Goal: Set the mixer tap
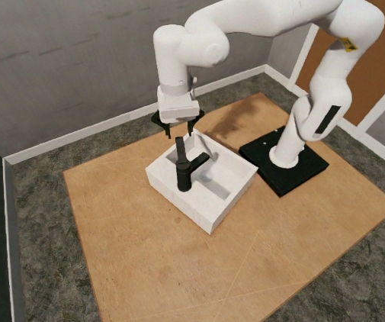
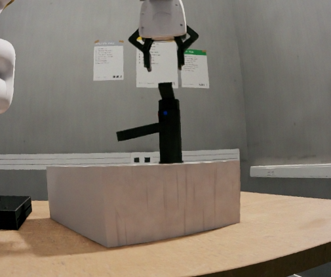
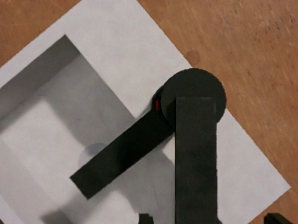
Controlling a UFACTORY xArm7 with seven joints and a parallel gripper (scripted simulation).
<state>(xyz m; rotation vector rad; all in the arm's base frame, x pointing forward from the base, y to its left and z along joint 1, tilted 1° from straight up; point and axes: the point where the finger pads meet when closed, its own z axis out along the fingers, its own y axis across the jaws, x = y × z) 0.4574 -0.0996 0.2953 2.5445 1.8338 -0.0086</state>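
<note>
Right now my hand is 60 mm above the lever, 30 mm to the right of it and 10 mm short of it. From my hand the other things lie so: white sink block 300 mm below, 90 mm behind, 30 mm to the left; then black mixer tap 110 mm below, 50 mm to the left, 10 mm ahead.
</note>
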